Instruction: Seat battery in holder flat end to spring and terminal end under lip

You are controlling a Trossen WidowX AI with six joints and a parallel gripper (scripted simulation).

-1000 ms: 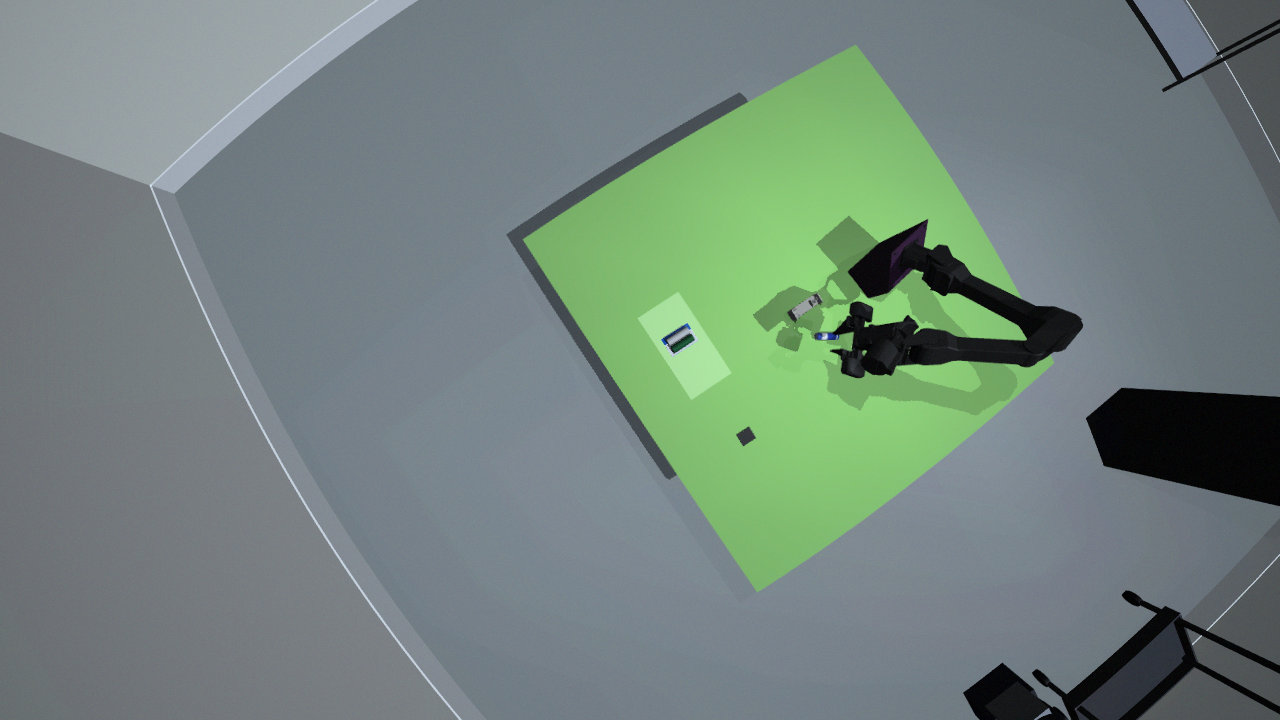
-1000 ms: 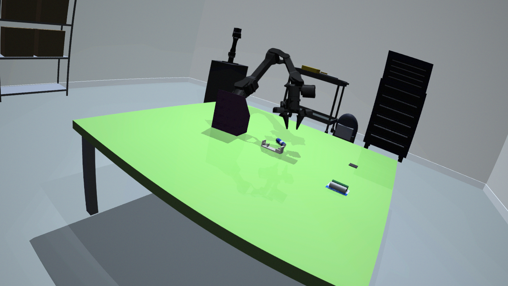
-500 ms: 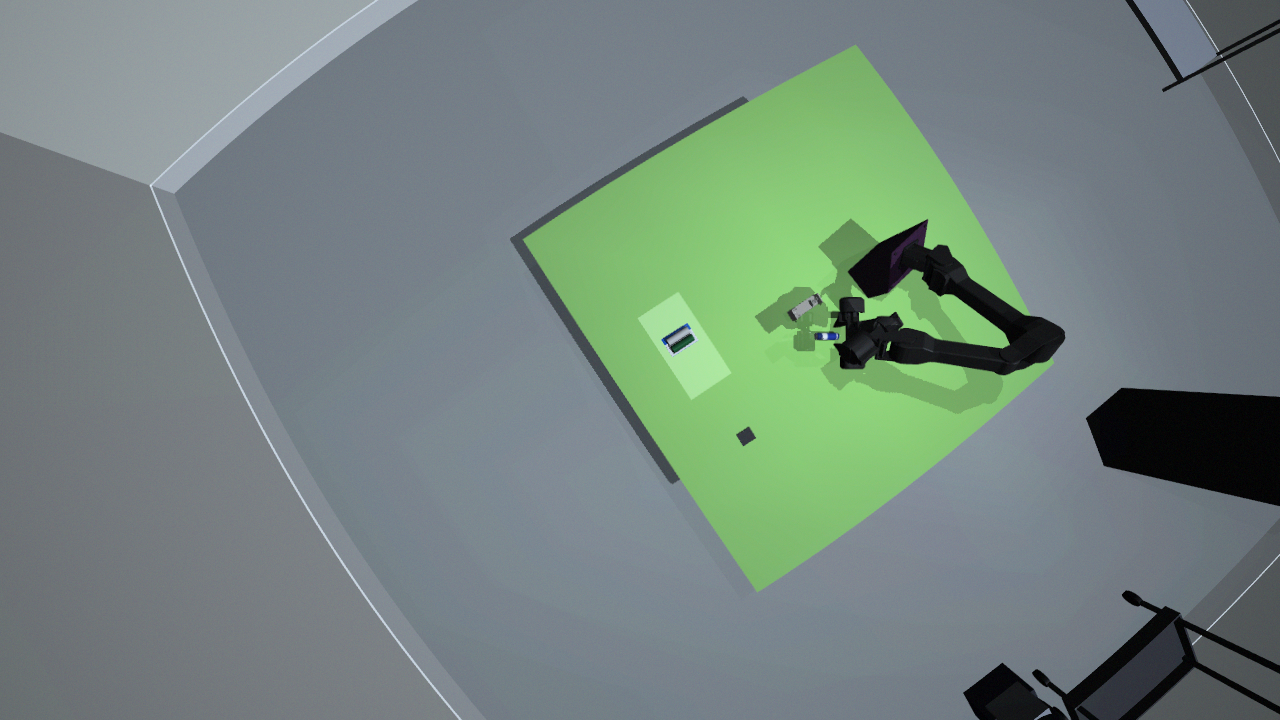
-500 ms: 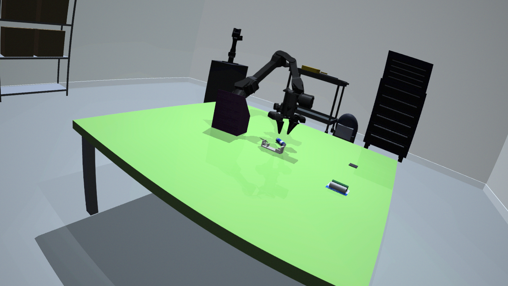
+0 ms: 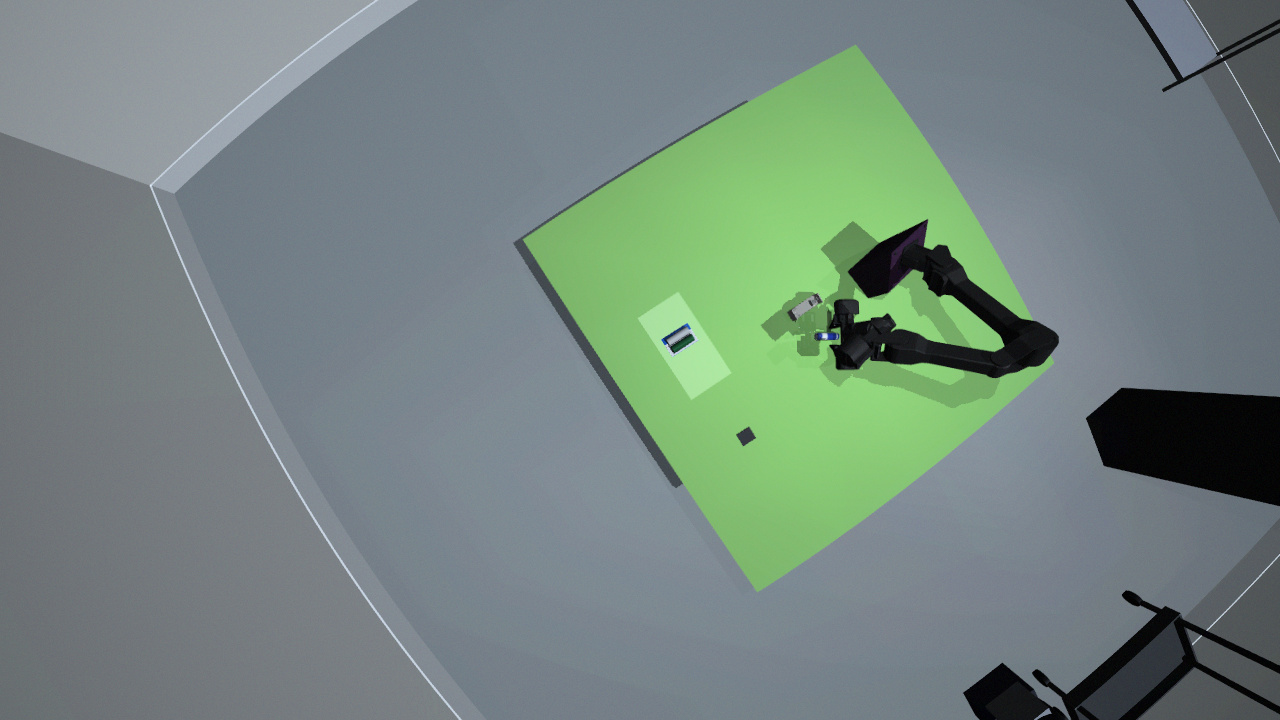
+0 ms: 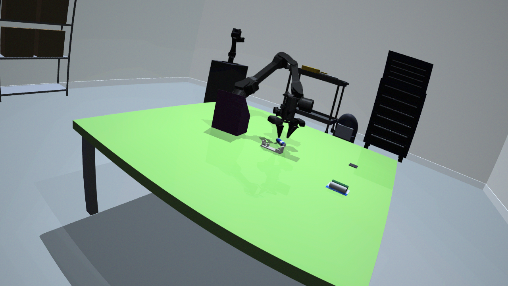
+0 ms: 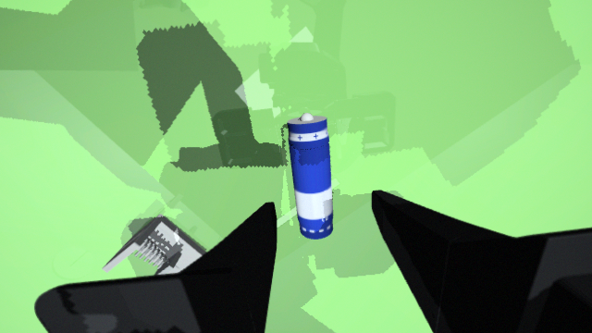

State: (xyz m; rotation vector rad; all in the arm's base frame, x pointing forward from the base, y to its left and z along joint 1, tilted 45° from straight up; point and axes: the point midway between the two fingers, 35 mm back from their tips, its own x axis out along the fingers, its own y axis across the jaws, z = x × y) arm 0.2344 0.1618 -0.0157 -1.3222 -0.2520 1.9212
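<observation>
My gripper tip is 2 cm above the battery. Round my gripper tip: dark square: 36 cm ahead, 13 cm to the left, 3 cm below.
</observation>
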